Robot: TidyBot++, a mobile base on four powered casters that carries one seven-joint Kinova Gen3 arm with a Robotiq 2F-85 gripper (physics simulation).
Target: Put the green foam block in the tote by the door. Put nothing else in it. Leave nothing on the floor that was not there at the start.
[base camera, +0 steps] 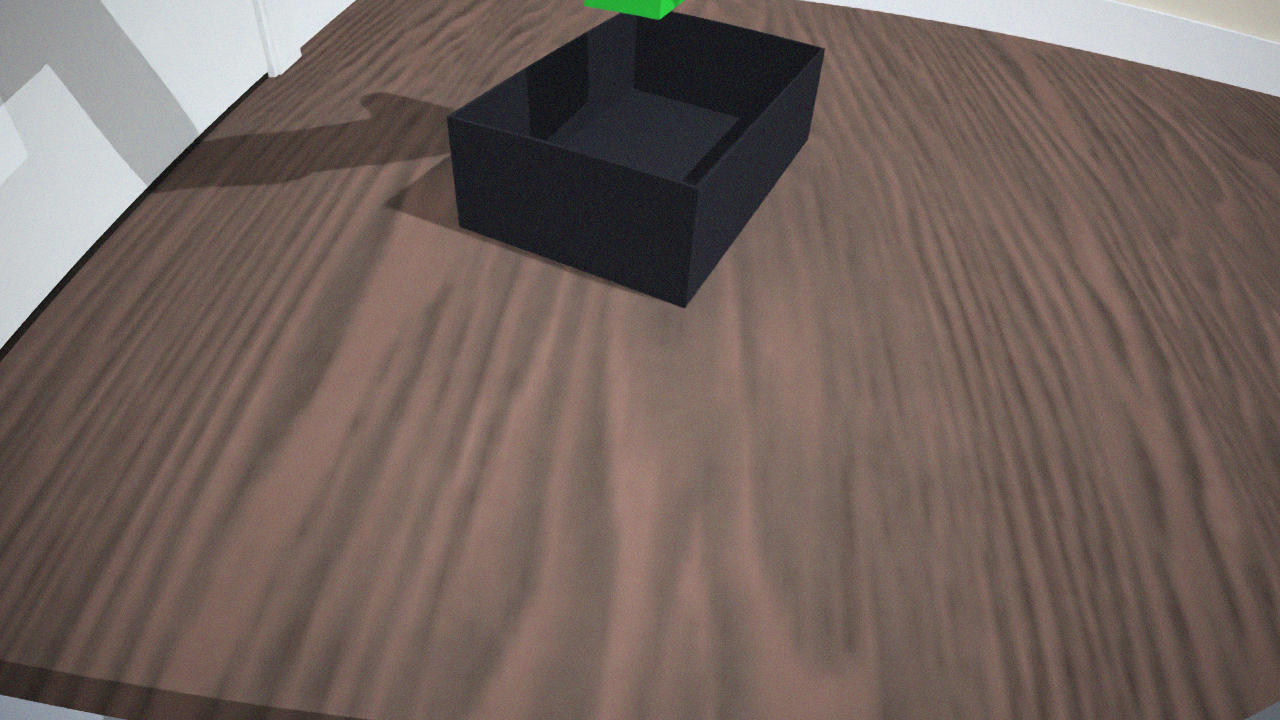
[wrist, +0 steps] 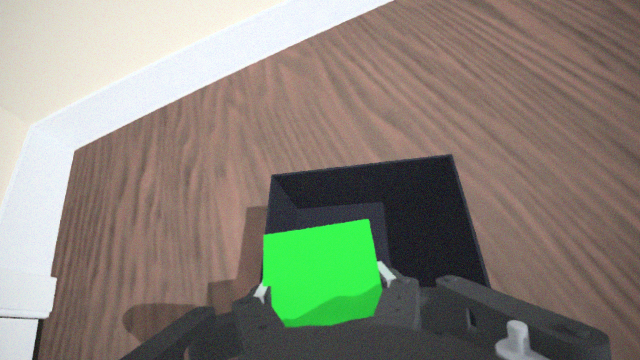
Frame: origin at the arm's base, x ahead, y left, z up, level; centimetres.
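Seen in the pictures: gripper, between the fingertips: (wrist: 325,284).
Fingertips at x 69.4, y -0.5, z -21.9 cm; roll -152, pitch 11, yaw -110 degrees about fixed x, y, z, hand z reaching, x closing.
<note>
Pixels of each thing's top centre, then the offset from my fingertips to it. Level surfaces: height alone.
- green foam block, centre of its top: (wrist: 320,316) dx -1.9, dy +0.5, dz +3.2 cm
- dark tote, centre of its top: (base camera: 659,72) (wrist: 368,316) dx -2.3, dy -1.1, dz -7.8 cm
- wooden floor, height of its surface: dz -17.8 cm
The green foam block (base camera: 631,6) (wrist: 320,270) is held between the fingertips of my gripper (wrist: 325,284), which is shut on it. In the base camera view the lower edge of the block shows at the top, above the far part of the tote. The dark tote (base camera: 572,197) (wrist: 425,210) stands upright on the floor with its top open. In the wrist view the block overlaps the left part of the tote's opening and hides some of its inside. The part of the tote's floor that shows bears no object. The gripper does not show in the base camera view.
The white door (base camera: 80,116) is at the left of the base camera view. A white baseboard (base camera: 1074,44) (wrist: 190,75) runs along the wall behind the tote. The wooden floor (base camera: 626,492) (wrist: 175,200) surrounds the tote. The arm's shadow falls left of the tote.
</note>
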